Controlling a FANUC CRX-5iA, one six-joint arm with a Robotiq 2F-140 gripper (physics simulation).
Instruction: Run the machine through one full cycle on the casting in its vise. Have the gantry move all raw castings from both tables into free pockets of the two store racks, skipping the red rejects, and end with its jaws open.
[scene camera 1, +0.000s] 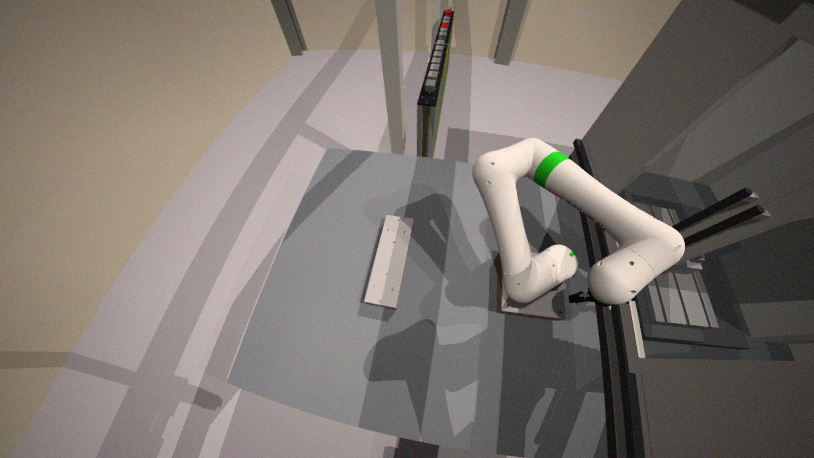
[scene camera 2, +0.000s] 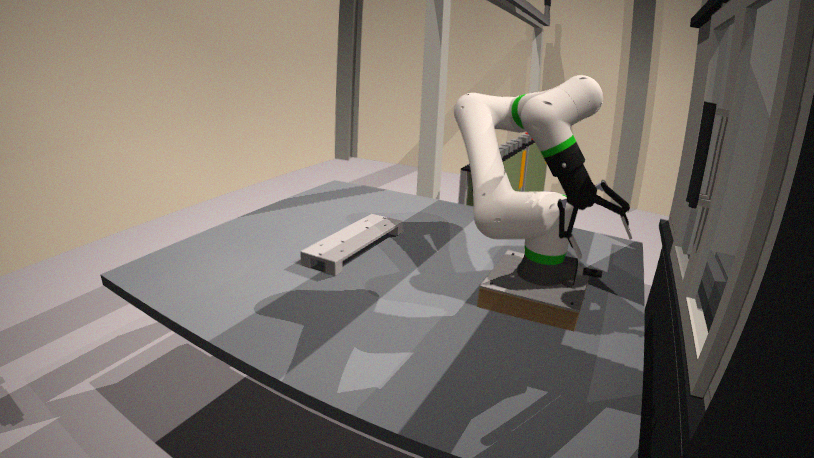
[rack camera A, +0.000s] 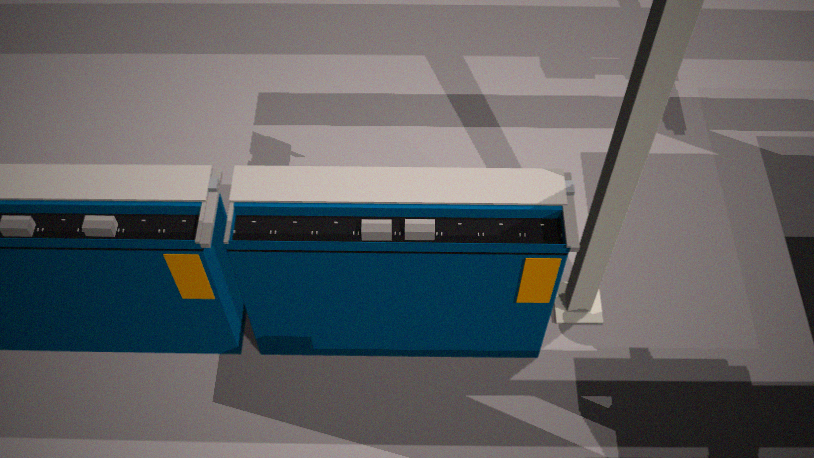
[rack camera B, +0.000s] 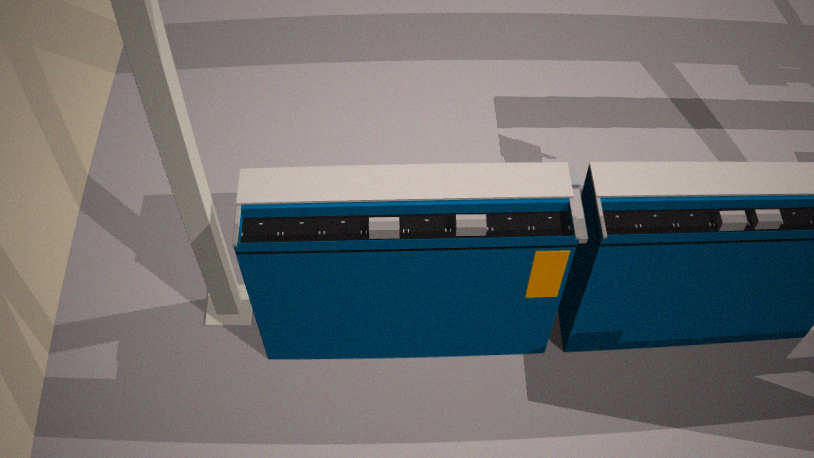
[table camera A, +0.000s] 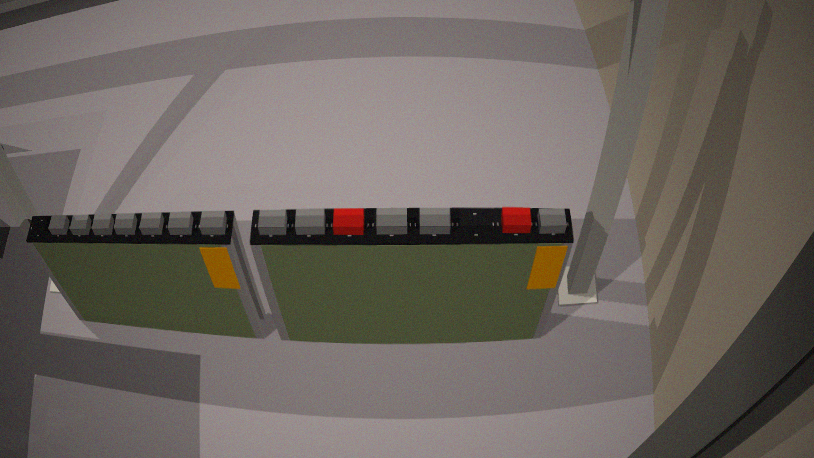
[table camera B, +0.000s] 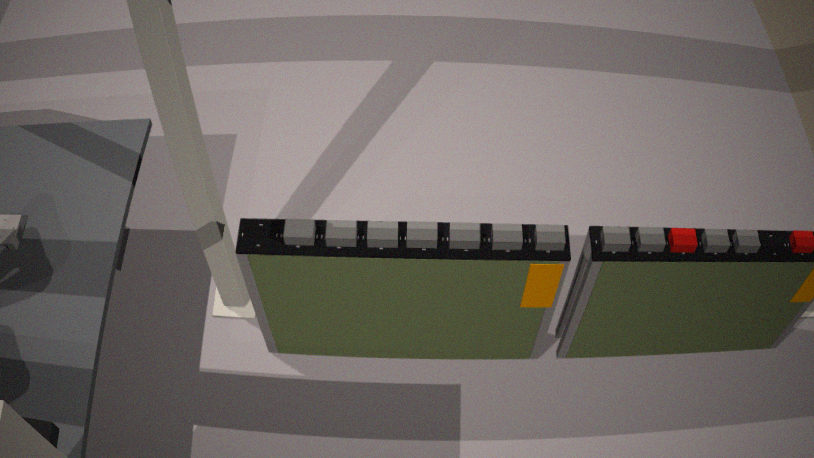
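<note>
My gripper (scene camera 2: 603, 244) is open and empty, pointing down above the arm's base on the machine side. The machine (scene camera 1: 700, 398) (scene camera 2: 734, 364) stands at the right; its vise and casting cannot be made out. One table (table camera A: 148, 284) (table camera B: 404, 307) bears several grey castings (table camera B: 381, 234) and a free place at one end. The other table (table camera A: 409, 290) (table camera B: 677, 307) bears several grey castings (table camera A: 391, 221), two red rejects (table camera A: 348, 222) (table camera A: 516, 220) and one free place. The blue racks (rack camera A: 398, 301) (rack camera B: 398, 301) each hold two grey castings (rack camera A: 376, 230) (rack camera B: 384, 227) among free pockets. The gantry's jaws do not show.
A pale slotted block (scene camera 1: 388, 262) (scene camera 2: 350, 242) lies on the grey-blue worktop (scene camera 1: 318, 319) (scene camera 2: 187, 284) that bears the arm's base plate (scene camera 2: 529, 301). Upright posts (scene camera 1: 391, 79) (scene camera 2: 432, 102) (rack camera A: 626, 148) (rack camera B: 176, 153) (table camera A: 611, 170) (table camera B: 182, 136) stand near the worktop, racks and tables.
</note>
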